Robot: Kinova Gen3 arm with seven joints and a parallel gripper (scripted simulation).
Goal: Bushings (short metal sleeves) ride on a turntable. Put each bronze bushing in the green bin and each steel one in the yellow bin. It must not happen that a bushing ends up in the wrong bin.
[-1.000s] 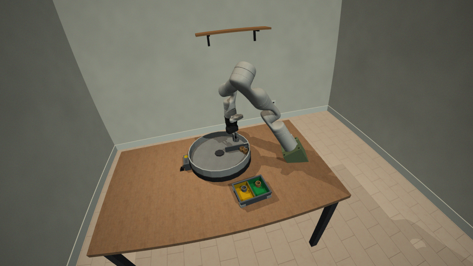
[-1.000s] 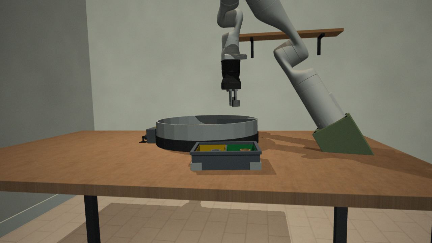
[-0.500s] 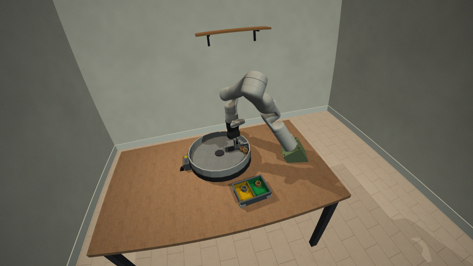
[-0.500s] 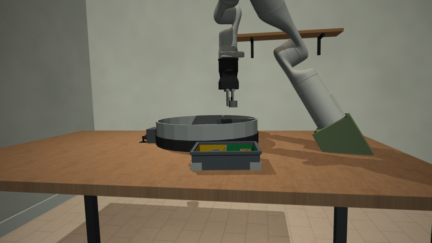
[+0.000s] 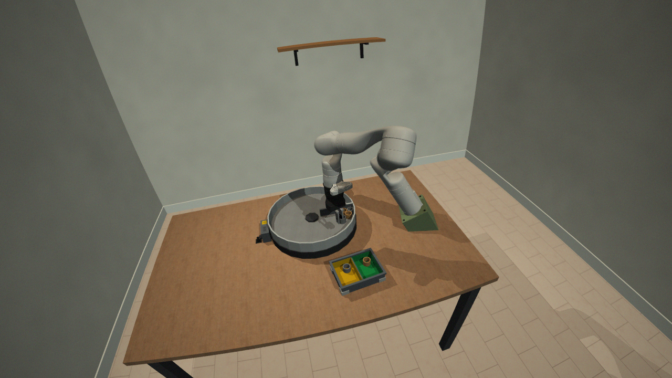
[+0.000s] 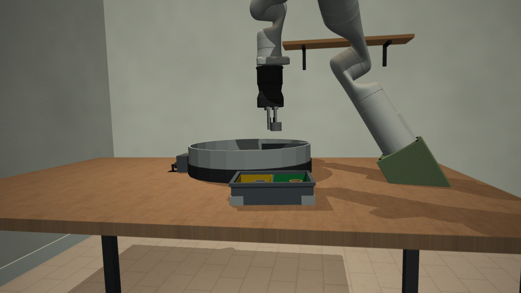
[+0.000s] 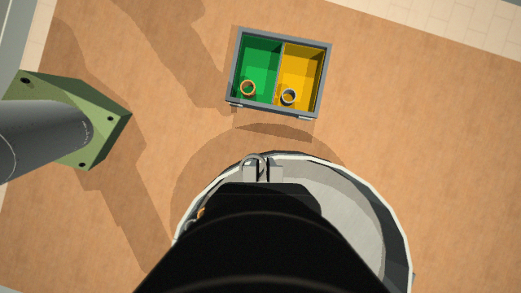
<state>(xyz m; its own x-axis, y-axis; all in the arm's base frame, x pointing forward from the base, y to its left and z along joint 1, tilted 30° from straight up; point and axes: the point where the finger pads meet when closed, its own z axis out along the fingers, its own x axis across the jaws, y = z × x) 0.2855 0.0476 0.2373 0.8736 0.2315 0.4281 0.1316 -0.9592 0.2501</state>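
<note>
Right now my hand is 17 cm to the right of the bin, 15 cm above it and 1 cm short of it. Round my hand: grey turntable 19 cm to the right, 12 cm below, 7 cm ahead.
</note>
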